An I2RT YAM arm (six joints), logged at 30 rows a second.
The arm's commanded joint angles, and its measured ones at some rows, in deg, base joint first. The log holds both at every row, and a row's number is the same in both.
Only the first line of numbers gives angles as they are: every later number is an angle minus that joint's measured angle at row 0.
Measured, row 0:
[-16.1, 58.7, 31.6, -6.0, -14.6, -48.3]
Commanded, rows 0 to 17:
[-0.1, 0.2, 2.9, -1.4, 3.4, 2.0]
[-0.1, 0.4, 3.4, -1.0, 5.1, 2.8]
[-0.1, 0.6, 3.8, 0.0, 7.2, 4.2]
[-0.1, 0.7, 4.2, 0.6, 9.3, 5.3]
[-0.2, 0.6, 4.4, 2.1, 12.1, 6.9]
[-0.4, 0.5, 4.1, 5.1, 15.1, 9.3]
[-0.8, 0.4, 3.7, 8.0, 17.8, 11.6]
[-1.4, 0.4, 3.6, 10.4, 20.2, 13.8]
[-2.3, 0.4, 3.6, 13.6, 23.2, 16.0]
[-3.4, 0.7, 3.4, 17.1, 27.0, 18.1]
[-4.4, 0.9, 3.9, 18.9, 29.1, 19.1]
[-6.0, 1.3, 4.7, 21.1, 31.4, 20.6]
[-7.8, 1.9, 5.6, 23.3, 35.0, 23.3]
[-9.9, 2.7, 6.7, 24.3, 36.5, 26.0]
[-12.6, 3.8, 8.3, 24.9, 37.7, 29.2]
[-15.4, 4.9, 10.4, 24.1, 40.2, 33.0]
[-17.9, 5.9, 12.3, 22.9, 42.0, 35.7]
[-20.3, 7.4, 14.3, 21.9, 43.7, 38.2]
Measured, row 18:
[-16.0, 5.6, 9.5, 18.4, 33.9, 26.4]
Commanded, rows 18 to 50:
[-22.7, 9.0, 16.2, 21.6, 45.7, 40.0]
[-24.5, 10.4, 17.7, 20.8, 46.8, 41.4]
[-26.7, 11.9, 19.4, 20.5, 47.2, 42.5]
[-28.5, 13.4, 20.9, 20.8, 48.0, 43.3]
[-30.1, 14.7, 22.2, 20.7, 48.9, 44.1]
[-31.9, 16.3, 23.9, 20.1, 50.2, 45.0]
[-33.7, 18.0, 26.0, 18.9, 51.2, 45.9]
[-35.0, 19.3, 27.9, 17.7, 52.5, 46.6]
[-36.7, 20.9, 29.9, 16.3, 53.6, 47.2]
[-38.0, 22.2, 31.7, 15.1, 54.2, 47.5]
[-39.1, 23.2, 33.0, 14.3, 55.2, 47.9]
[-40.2, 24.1, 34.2, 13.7, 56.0, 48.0]
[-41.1, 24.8, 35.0, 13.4, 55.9, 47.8]
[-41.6, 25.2, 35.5, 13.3, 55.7, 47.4]
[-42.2, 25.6, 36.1, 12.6, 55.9, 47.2]
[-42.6, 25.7, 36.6, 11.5, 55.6, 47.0]
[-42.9, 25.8, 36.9, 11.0, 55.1, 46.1]
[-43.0, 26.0, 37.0, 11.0, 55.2, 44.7]
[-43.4, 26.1, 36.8, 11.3, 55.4, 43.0]
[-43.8, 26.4, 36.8, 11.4, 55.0, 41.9]
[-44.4, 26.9, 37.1, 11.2, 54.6, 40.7]
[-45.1, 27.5, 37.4, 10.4, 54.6, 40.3]
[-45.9, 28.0, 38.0, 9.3, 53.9, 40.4]
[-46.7, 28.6, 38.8, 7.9, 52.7, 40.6]
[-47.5, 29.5, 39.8, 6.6, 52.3, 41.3]
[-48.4, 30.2, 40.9, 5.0, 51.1, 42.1]
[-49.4, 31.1, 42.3, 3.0, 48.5, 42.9]
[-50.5, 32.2, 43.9, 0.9, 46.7, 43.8]
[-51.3, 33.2, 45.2, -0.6, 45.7, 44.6]
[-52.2, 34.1, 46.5, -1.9, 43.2, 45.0]
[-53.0, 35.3, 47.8, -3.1, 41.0, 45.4]
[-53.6, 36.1, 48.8, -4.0, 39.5, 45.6]
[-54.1, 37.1, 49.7, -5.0, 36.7, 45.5]
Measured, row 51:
[-52.9, 35.5, 46.9, 0.5, 44.3, 43.1]
